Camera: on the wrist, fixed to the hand. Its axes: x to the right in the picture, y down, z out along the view.
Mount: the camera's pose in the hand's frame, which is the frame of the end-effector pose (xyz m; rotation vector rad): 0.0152 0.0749 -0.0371 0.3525 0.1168 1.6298
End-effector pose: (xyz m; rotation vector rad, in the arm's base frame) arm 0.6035 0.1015 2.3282 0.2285 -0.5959 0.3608
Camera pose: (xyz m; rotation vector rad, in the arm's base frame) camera 0.6043 0.1854 2.3151 0.0027 -0.4849 2.0467
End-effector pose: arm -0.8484 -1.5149 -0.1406 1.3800 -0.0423 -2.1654
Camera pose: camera -0.7888 -1.5751 -0.1468 0.9383 -1.1054 -0.6888
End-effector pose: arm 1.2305 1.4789 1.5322 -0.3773 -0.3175 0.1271
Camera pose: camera 1.2523 1.5381 1.4752 -0.2066 0.2045 1.7261
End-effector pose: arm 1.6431 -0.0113 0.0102 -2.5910 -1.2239 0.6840
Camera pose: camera 1.7203 -0.0467 0.0106 -2.6773 1.2042 0.7427
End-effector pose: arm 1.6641 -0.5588 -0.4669 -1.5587 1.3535 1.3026
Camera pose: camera 1.5999 -0.6143 -0.4635 -0.0066 -2.6526 -1.4233
